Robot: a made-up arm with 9 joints.
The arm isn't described. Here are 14 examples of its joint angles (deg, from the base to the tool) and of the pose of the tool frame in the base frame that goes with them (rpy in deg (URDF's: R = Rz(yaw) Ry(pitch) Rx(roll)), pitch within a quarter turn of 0, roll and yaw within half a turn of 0; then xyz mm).
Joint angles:
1: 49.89 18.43 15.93 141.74 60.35 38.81 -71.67 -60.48 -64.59
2: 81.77 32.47 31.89 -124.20 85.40 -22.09 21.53 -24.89 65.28
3: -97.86 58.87 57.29 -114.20 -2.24 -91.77 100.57 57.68 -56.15
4: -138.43 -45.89 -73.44 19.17 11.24 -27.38 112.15 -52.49 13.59
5: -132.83 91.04 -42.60 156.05 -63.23 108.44 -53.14 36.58 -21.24
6: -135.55 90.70 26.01 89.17 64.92 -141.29 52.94 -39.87 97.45
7: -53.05 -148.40 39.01 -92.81 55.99 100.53 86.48 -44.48 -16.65
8: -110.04 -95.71 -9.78 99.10 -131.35 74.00 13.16 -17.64 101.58
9: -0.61 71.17 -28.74 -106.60 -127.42 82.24 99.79 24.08 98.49
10: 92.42 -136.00 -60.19 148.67 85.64 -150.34 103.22 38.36 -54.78
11: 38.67 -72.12 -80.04 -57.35 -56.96 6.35 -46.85 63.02 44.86
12: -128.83 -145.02 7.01 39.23 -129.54 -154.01 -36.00 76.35 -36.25
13: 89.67 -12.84 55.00 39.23 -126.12 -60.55 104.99 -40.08 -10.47
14: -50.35 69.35 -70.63 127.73 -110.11 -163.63 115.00 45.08 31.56
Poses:
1: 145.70 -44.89 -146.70 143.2 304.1 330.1
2: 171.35 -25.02 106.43 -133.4 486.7 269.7
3: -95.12 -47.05 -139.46 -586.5 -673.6 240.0
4: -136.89 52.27 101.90 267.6 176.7 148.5
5: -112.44 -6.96 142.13 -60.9 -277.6 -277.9
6: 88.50 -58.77 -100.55 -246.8 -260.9 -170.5
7: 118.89 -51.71 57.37 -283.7 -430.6 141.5
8: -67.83 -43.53 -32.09 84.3 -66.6 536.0
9: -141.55 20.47 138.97 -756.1 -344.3 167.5
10: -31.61 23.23 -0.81 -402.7 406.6 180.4
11: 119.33 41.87 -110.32 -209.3 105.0 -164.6
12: 101.20 -38.70 108.24 -151.9 100.5 80.8
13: 39.04 -36.23 75.39 -181.9 94.4 177.9
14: 40.53 -38.44 -166.34 -847.4 -29.8 -176.9
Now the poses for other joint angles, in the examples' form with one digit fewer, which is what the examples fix.
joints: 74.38 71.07 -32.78 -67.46 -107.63 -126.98 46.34 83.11 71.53
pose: 37.1 49.8 -40.1 -566 265 56
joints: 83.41 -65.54 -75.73 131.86 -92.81 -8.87 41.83 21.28 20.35
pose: -60.4 24.8 -59.3 -194 134 569
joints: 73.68 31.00 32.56 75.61 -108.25 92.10 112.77 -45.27 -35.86
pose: 32.4 9.7 -40.3 289 -223 70
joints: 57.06 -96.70 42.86 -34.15 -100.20 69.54 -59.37 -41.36 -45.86
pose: 156.7 20.0 148.8 -500 87 -46
